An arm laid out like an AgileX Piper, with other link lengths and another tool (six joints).
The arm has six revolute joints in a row. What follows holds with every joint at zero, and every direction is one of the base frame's.
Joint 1 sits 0.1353 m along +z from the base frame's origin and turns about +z.
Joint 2 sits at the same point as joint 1 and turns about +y.
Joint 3 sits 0.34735 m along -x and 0.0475 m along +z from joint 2 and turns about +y.
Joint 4 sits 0.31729 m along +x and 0.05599 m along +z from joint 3 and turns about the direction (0.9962, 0, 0.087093).
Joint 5 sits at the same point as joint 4 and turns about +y.
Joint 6 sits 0.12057 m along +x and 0.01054 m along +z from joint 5 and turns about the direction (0.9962, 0, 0.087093).
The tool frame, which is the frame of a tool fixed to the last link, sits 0.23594 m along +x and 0.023 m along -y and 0.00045 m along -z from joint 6; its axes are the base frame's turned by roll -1.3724, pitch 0.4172 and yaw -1.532 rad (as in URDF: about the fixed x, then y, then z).
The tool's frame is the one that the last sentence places.
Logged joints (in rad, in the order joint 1, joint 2, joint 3, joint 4, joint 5, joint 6), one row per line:
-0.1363, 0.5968, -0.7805, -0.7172, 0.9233, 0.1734
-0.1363, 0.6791, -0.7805, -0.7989, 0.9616, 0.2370
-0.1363, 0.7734, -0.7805, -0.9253, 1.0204, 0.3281
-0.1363, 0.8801, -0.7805, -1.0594, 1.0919, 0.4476
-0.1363, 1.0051, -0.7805, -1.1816, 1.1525, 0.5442
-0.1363, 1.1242, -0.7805, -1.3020, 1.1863, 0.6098
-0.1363, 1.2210, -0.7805, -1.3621, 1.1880, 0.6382
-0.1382, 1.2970, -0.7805, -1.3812, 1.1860, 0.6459
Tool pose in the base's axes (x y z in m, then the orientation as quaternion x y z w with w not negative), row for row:
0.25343, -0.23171, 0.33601, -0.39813, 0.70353, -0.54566, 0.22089
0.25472, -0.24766, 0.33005, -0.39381, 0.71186, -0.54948, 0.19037
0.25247, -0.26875, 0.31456, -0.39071, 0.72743, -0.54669, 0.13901
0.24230, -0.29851, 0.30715, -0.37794, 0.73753, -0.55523, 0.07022
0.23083, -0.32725, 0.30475, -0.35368, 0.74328, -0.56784, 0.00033
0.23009, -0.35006, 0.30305, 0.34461, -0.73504, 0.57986, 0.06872
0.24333, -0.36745, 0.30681, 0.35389, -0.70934, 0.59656, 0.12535
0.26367, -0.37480, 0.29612, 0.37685, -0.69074, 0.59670, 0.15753
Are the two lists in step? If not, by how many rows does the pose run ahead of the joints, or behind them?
The pose runs 1 row behind the joints: the pose in row i belongs to the joints in row i - 1.
